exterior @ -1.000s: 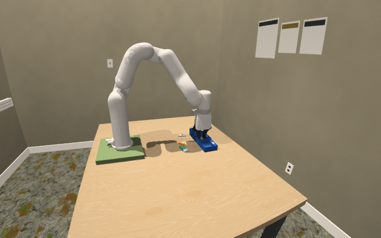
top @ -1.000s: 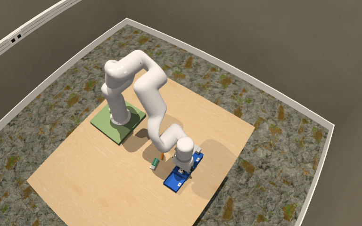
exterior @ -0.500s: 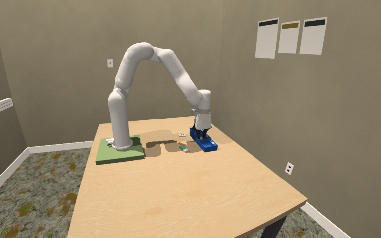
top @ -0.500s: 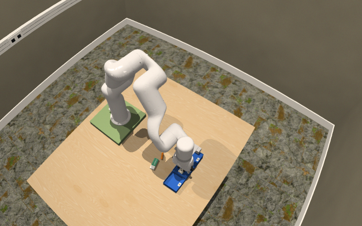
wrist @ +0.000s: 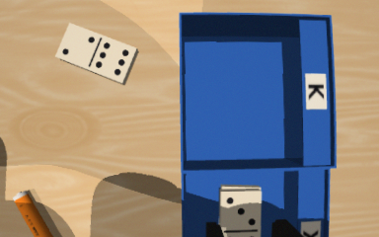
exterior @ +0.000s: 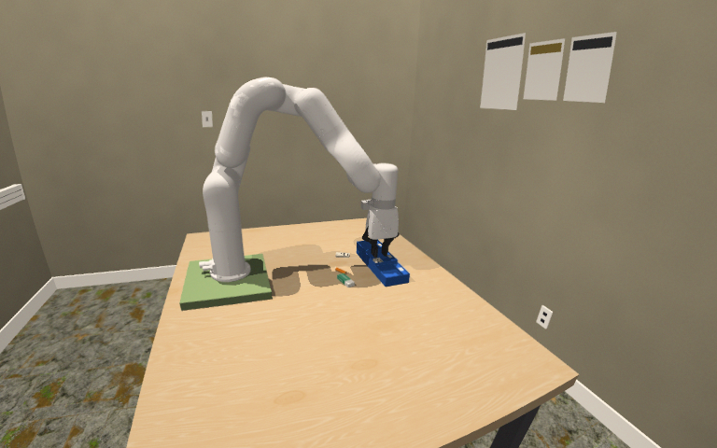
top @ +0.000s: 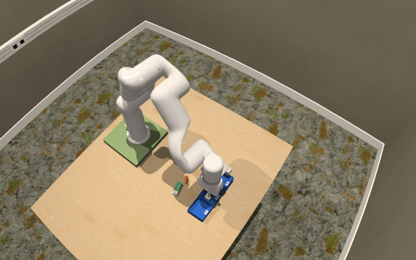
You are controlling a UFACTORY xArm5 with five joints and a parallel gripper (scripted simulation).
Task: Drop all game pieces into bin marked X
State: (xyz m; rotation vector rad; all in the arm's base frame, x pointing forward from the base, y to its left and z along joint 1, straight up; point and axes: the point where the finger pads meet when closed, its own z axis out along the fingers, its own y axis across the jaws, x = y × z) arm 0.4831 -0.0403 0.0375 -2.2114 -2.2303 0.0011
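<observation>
The bin lies 1 cm ahead of my hand and 4 cm below it. Also, from my hand: orange battery: 14 cm behind, 6 cm below; then green-and-white item: 14 cm behind, 7 cm to the right, 6 cm below.
</observation>
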